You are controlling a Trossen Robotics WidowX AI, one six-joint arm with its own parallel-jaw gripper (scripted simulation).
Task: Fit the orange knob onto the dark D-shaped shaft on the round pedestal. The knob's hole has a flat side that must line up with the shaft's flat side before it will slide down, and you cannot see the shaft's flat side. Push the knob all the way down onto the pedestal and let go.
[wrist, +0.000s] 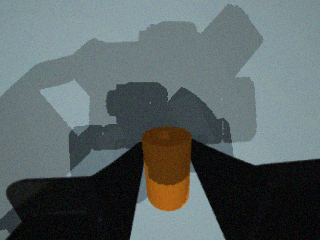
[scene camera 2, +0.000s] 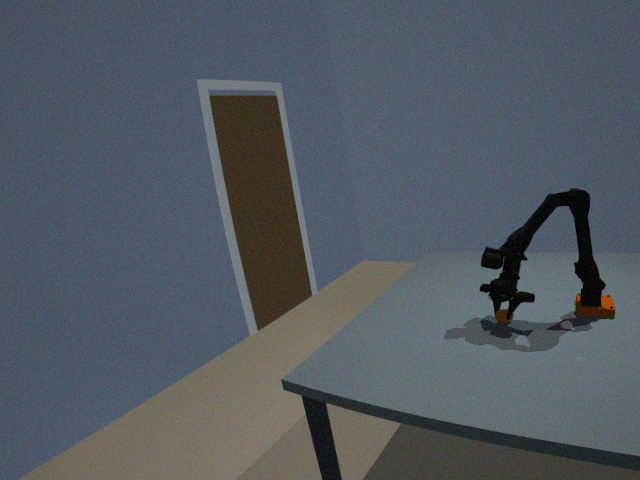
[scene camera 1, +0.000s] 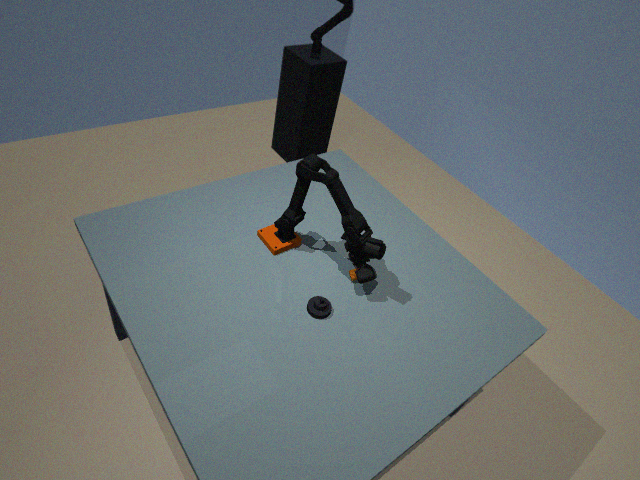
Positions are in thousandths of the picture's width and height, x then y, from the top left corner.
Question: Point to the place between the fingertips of my gripper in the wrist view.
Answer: At 517, 602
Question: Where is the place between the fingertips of my gripper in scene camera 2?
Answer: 784, 664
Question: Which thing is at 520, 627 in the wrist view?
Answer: An orange knob.
